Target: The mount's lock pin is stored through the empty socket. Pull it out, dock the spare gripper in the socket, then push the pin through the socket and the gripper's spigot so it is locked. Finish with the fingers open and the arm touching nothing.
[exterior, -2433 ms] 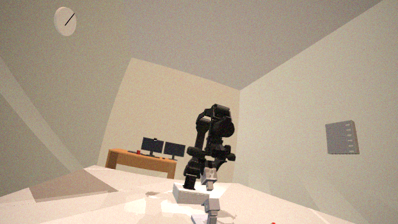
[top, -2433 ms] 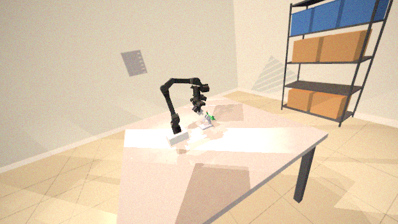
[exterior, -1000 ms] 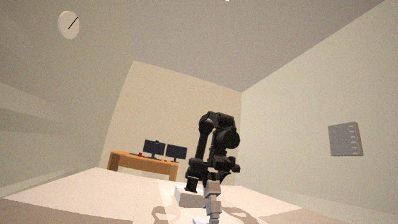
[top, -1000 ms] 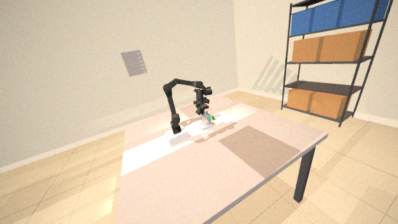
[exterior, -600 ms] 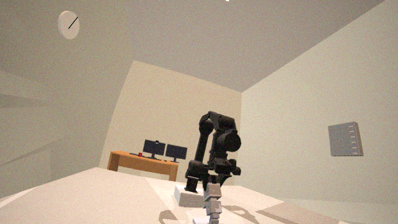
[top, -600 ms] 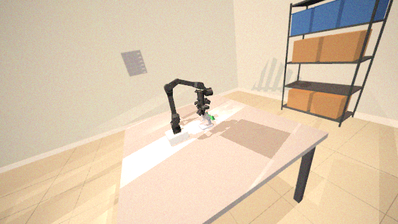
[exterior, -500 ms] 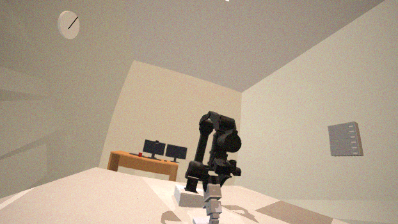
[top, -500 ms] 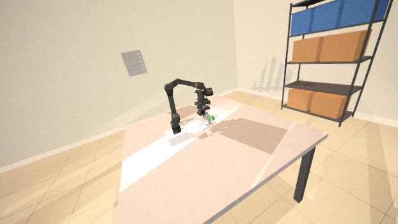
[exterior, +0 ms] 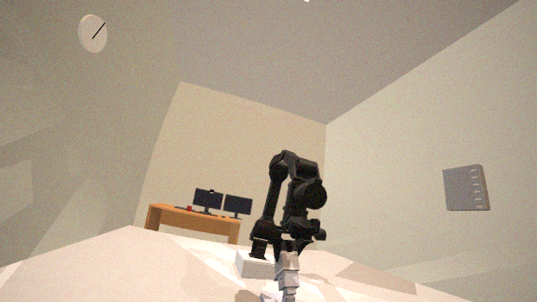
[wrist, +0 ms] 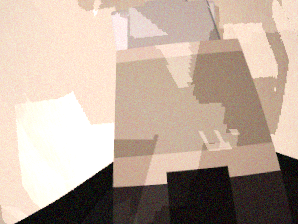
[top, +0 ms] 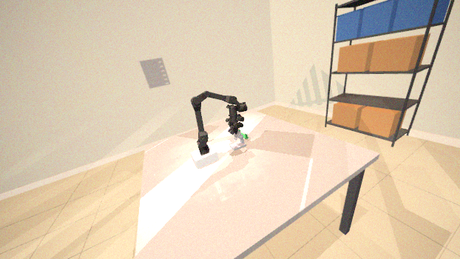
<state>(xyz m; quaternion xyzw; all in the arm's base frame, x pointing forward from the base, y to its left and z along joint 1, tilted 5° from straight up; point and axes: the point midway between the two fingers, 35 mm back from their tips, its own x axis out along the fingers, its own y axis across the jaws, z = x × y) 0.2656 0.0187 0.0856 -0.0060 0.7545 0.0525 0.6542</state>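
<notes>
My gripper tip is now 10 mm short of the spare gripper. The rest, counted from my gripper tip: green part (140 mm to the left, 120 mm ahead, 100 mm below); then mount (70 mm below, 20 mm ahead).
</notes>
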